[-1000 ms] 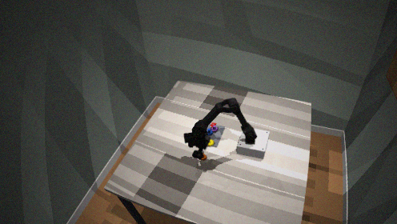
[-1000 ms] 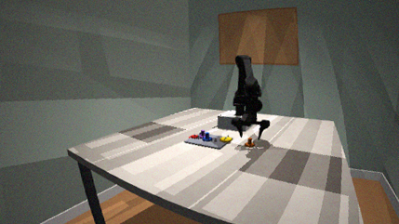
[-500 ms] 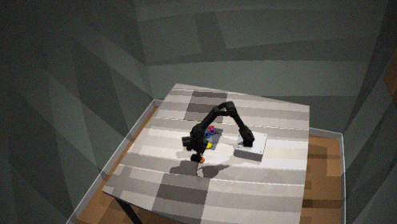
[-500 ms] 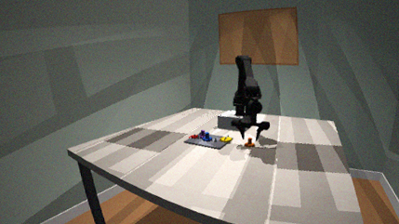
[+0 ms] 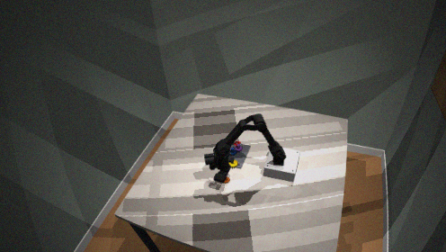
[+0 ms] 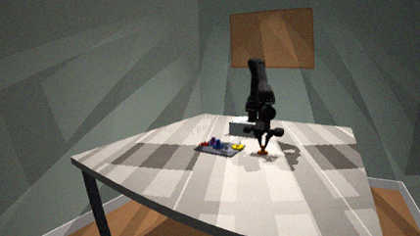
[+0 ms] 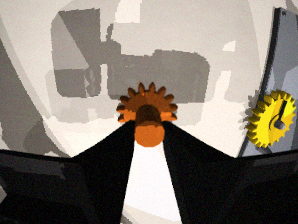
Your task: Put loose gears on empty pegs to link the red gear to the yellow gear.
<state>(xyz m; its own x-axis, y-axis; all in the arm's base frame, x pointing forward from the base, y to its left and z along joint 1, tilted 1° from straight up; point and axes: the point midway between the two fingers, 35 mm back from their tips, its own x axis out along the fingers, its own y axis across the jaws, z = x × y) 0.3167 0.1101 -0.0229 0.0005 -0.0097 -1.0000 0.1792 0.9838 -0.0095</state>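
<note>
My gripper tip is now 23 cm to the left of the blue gear and 1 cm past it. From my gripper tip the other things lie so: orange gear (1 cm below); then red gear (31 cm to the right, 3 cm behind, 1 cm below); then purple gear (27 cm to the right, 4 cm behind).
</note>
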